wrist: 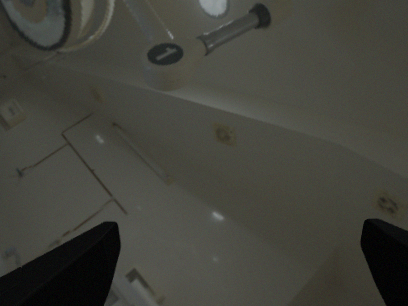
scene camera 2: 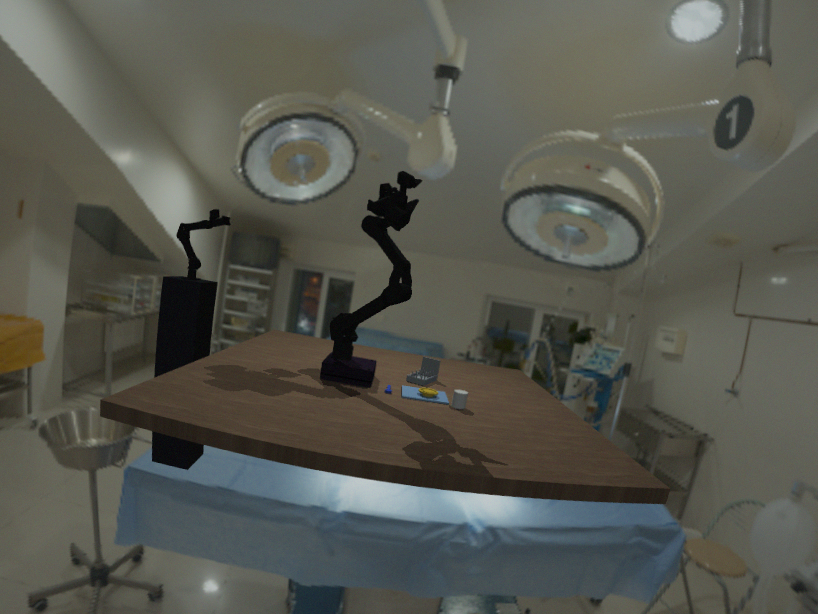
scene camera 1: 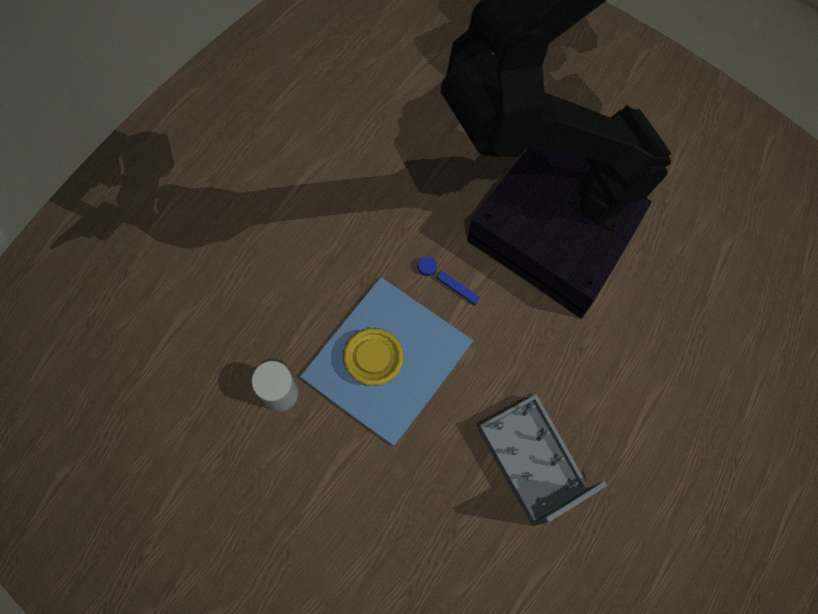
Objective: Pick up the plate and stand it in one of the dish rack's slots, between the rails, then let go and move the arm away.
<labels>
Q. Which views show my gripper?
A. The wrist view and scene camera 2 only.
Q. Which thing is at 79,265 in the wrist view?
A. My gripper.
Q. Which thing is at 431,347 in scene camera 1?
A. A light blue mat.
</labels>
